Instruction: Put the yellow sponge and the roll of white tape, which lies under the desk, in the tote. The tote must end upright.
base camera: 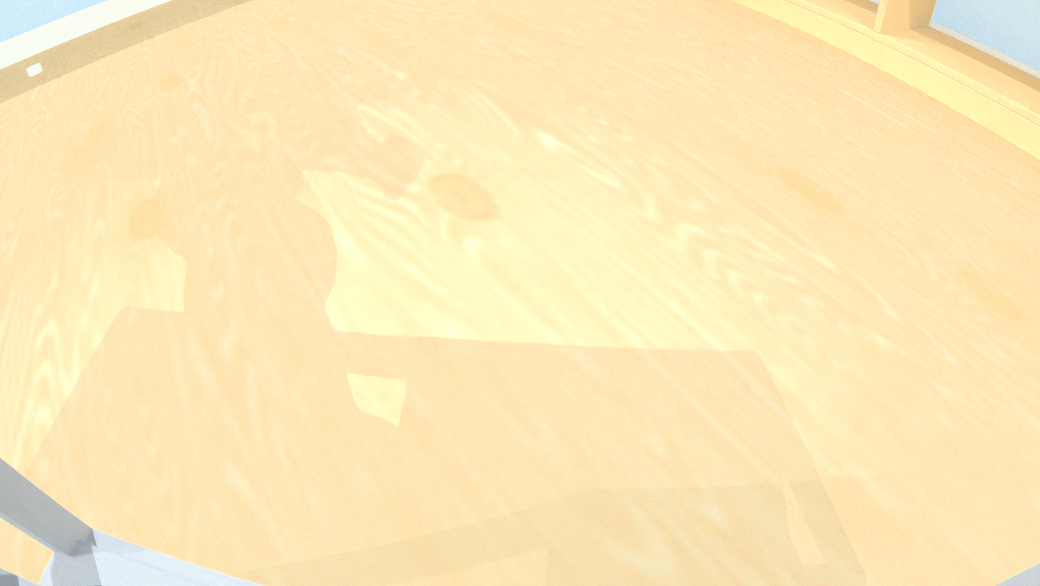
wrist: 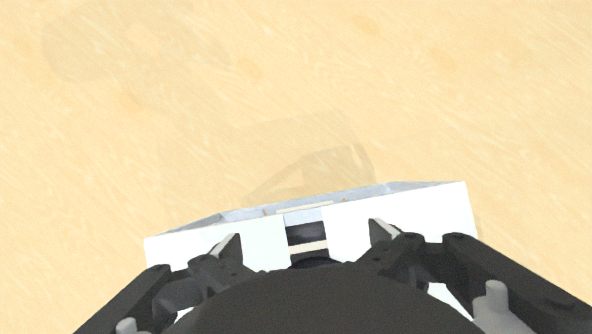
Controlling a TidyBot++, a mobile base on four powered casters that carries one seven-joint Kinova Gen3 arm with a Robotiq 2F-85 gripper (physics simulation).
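Places are measured from the arm's base along level axes (x ahead, y left, z up), in centimetres.
Pixels of known places: gripper, fingertip midpoint: (wrist: 305, 239).
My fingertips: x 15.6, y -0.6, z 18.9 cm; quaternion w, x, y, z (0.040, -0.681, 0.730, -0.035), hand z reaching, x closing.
Note:
Behind a point stands the place of what it marks.
My gripper (wrist: 305, 239) {x 15.6, y -0.6, z 18.9 cm} is open and shows at the bottom of the wrist view. Its two fingers stand wide apart in front of a white box-shaped structure that looks like part of my own base. No held object shows between the fingers. The yellow sponge, the roll of white tape and the tote do not show in either view, and I cannot make out the desk.
A light wooden frame (base camera: 967, 80) {x 105.3, y -81.6, z -32.3 cm} with an upright post (base camera: 903, 18) {x 130.8, y -78.3, z -28.6 cm} stands along the upper right of the base camera view. A pale wall edge (base camera: 65, 30) {x 165.6, y 180.9, z -35.6 cm} runs across the upper left. A small white patch (base camera: 34, 69) {x 130.4, y 160.6, z -37.9 cm}, too small to identify, shows near it.

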